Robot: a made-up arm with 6 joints.
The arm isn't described. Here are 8 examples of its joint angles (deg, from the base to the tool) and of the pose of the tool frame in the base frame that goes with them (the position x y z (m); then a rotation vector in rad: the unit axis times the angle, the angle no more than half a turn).
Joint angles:
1: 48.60 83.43 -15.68 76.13 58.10 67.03
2: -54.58 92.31 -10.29 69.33 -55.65 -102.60
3: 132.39 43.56 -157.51 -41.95 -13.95 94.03
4: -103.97 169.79 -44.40 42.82 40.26 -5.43
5: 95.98 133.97 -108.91 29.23 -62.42 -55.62
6: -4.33 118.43 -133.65 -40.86 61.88 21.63
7: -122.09 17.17 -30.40 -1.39 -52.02 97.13
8: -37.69 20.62 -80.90 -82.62 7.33 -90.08
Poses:
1: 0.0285 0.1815 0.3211 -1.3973 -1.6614 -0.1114
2: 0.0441 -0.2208 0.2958 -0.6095 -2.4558 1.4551
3: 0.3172 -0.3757 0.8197 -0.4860 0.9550 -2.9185
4: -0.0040 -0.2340 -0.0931 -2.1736 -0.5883 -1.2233
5: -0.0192 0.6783 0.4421 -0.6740 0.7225 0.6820
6: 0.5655 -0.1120 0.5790 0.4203 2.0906 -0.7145
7: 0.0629 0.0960 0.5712 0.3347 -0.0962 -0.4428
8: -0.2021 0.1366 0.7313 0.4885 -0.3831 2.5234
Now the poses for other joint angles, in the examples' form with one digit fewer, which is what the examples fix.
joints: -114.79 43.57 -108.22 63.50 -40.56 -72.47
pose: 0.022 0.214 0.861 0.493 -0.596 -2.187
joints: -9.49 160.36 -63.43 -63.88 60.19 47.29
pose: 0.371 -0.157 -0.055 0.159 -2.246 1.008
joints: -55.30 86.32 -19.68 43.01 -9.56 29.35
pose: 0.127 -0.207 0.293 2.273 1.076 -0.025
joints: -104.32 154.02 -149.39 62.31 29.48 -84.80
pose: -0.141 -0.765 0.306 0.958 1.719 -1.177
